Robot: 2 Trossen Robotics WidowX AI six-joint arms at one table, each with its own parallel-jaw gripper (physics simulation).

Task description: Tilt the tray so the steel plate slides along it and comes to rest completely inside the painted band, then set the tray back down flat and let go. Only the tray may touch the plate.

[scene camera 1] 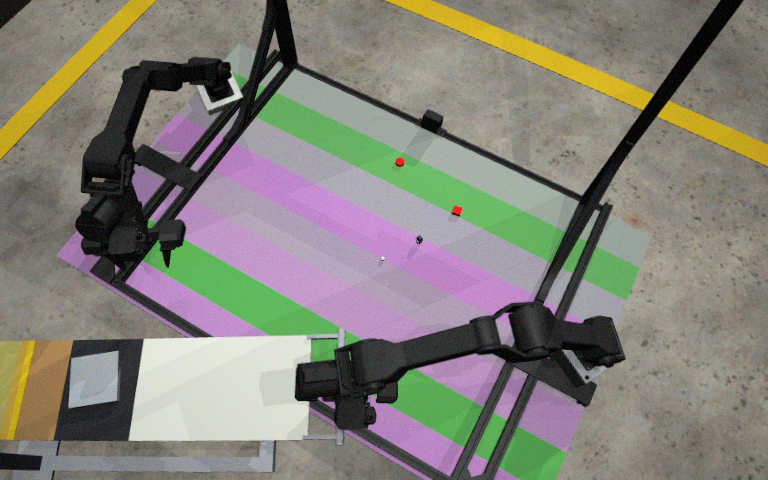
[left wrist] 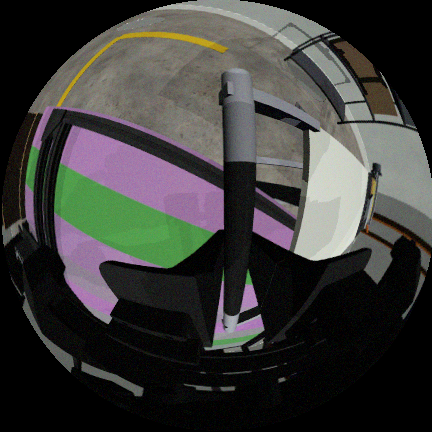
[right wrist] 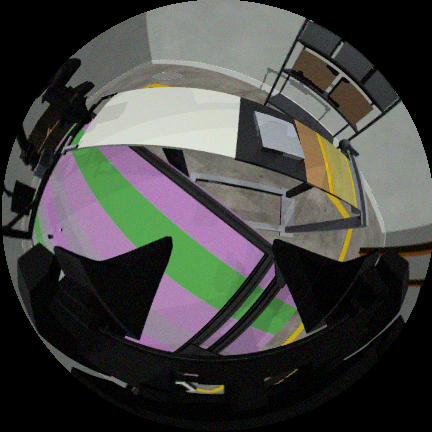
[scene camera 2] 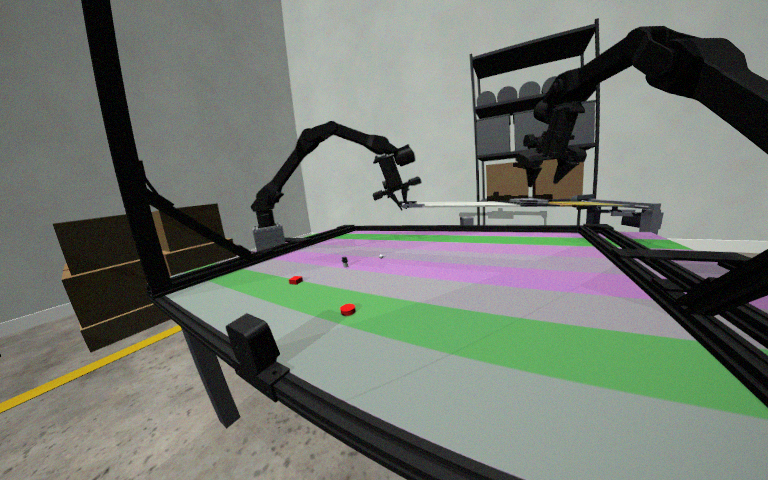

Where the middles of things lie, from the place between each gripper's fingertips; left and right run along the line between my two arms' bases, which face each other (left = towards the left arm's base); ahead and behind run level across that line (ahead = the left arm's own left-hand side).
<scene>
I see my right gripper 23 cm short of the steel plate point(scene camera 1: 95, 379), 6 cm to the right of it and 7 cm above it.
The steel plate is 30 cm ahead of my left hand, 39 cm to the right of it and 1 cm below it.
</scene>
